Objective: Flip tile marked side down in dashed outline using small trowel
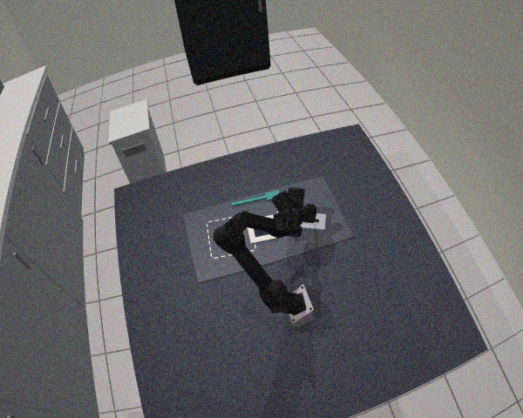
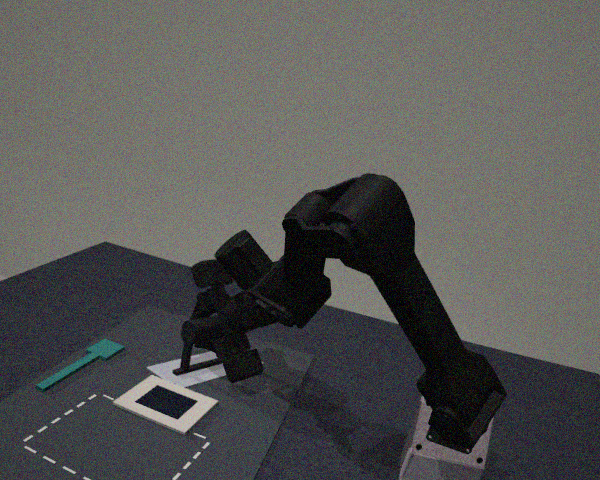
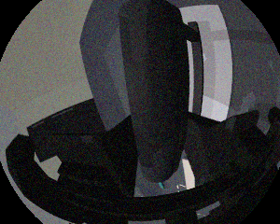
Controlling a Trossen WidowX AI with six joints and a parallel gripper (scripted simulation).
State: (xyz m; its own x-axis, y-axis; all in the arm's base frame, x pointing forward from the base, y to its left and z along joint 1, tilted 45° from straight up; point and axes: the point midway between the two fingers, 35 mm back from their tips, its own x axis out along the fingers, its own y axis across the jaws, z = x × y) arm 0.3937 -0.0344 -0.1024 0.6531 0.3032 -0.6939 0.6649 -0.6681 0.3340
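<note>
Now: gripper tip 40 mm past the tile, 150 mm to the right of it and 50 mm above it. From my gripper tip the other things lie so: trowel 20 mm behind, 10 mm to the left, 10 mm below; then teal flat tool 120 mm ahead, 120 mm to the left, 50 mm below.
</note>
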